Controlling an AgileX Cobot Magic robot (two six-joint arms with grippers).
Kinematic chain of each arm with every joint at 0, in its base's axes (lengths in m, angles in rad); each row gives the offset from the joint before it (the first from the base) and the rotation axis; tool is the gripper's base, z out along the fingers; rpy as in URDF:
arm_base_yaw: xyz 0 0 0.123 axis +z
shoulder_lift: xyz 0 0 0 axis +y
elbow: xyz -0.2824 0 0.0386 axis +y
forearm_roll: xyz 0.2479 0 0.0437 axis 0.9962 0 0.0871
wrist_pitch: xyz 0 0 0 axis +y
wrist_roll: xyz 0.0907 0 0.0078 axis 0.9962 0 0.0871
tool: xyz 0 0 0 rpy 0 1.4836 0
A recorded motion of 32 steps. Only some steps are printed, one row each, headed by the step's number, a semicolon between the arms.
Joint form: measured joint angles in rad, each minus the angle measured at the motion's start. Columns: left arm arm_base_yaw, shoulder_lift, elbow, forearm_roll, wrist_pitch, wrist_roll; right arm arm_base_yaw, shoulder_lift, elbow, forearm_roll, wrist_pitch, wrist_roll.
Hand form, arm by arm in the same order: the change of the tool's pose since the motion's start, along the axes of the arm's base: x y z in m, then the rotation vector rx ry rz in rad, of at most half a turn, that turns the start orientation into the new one. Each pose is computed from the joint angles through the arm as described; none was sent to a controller.
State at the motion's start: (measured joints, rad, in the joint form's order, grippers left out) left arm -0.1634 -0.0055 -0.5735 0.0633 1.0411 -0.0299; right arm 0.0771 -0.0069 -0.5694 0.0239 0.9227 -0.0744
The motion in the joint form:
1: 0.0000 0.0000 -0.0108 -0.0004 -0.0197 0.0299; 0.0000 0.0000 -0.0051 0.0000 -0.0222 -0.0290
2: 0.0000 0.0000 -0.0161 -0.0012 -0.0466 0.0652; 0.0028 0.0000 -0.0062 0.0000 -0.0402 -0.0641
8: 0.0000 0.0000 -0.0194 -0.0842 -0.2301 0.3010; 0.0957 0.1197 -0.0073 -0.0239 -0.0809 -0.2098
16: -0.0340 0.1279 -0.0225 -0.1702 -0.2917 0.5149; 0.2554 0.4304 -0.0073 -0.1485 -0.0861 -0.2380
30: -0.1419 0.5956 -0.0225 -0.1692 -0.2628 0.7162; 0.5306 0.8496 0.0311 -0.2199 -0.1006 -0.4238
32: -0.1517 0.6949 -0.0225 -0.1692 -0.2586 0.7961; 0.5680 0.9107 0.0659 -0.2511 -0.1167 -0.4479
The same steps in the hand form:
1: -0.0009 0.0001 0.0046 0.0233 -0.0331 -0.0117; -0.0003 -0.0001 0.0033 -0.0256 -0.0299 0.0066
2: -0.0009 -0.0001 0.0083 0.0518 -0.0684 -0.0249; -0.0001 -0.0001 0.0052 -0.0578 -0.0523 0.0170
8: 0.0013 -0.0067 0.0254 0.1876 -0.2765 -0.1305; 0.0236 0.0013 0.0090 -0.2231 0.0016 0.1379
16: 0.0262 -0.0166 0.0319 0.3154 -0.2499 -0.2664; 0.0814 0.0146 -0.0034 -0.4171 0.2640 0.2887
30: 0.1114 -0.0452 0.0011 0.5230 0.1775 -0.5546; 0.1305 0.0665 -0.0584 -0.8139 0.5587 0.7111
32: 0.1270 -0.0514 -0.0105 0.5935 0.2574 -0.6311; 0.1324 0.0721 -0.0759 -0.8994 0.6047 0.7754

